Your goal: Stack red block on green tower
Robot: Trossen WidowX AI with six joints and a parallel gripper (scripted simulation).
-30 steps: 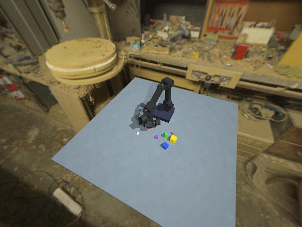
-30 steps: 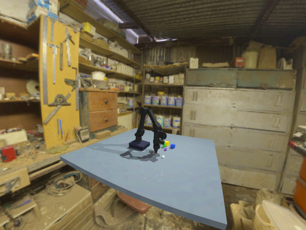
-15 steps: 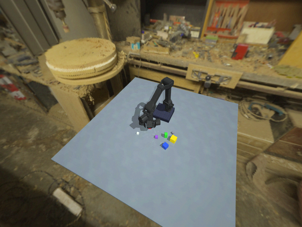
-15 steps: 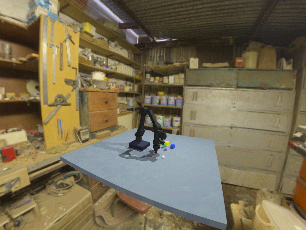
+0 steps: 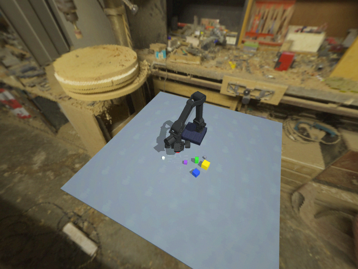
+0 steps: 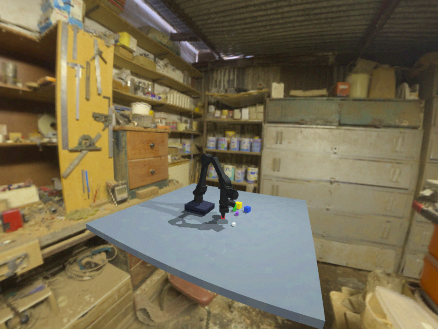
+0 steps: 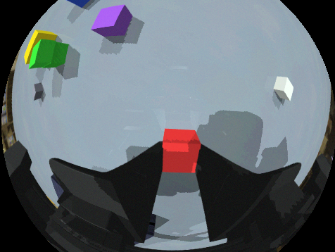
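My gripper tip is 24 cm to the right of the yellow block, 1 cm below it and 1 cm short of it. Round my gripper tip: small white block 11 cm ahead, 6 cm to the right; then red block right at my gripper tip; then purple block 11 cm to the left, 6 cm ahead.
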